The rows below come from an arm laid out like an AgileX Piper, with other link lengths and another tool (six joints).
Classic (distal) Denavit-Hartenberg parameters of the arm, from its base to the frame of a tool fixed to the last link. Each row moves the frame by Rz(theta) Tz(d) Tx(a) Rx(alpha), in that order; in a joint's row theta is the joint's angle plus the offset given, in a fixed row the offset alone. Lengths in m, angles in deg.
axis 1: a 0  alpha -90  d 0.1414  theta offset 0
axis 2: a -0.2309  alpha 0  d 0  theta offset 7.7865
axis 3: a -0.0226  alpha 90  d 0  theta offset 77.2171
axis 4: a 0  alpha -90  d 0.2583  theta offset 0
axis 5: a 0  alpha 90  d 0  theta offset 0
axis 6: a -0.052  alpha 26.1  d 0.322  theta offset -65
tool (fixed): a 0  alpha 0  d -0.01  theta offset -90
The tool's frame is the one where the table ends.
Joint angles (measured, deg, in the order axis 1, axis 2, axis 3, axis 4, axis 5, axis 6), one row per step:
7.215, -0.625, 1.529, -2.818, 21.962, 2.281
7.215, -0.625, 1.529, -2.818, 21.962, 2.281
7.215, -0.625, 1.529, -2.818, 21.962, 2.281
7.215, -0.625, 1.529, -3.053, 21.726, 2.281
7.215, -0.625, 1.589, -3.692, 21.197, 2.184
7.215, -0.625, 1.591, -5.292, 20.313, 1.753
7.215, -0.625, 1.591, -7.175, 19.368, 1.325
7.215, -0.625, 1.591, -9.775, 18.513, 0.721
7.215, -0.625, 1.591, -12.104, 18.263, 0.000
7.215, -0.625, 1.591, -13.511, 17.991, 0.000
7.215, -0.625, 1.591, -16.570, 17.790, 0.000
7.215, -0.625, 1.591, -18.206, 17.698, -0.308
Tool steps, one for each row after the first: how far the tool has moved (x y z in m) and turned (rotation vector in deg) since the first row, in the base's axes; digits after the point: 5 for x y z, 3 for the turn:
0.00000, 0.00000, 0.00000, 0.000, 0.000, 0.000
0.00000, 0.00000, 0.00000, 0.000, 0.000, 0.000
0.00037, -0.00030, 0.00107, -0.204, -0.263, -0.005
0.00114, -0.00112, 0.00274, -0.872, -0.818, 0.011
0.00248, -0.00317, 0.00592, -2.760, -1.931, 0.096
0.00387, -0.00542, 0.00932, -4.922, -3.137, 0.189
0.00519, -0.00857, 0.01171, -7.980, -4.346, 0.317
0.00581, -0.01178, 0.01108, -10.954, -4.924, 0.448
0.00637, -0.01359, 0.01178, -12.320, -5.355, 0.426
0.00724, -0.01800, 0.01139, -15.335, -5.905, 0.342
0.00761, -0.02036, 0.01093, -17.246, -6.201, 0.382

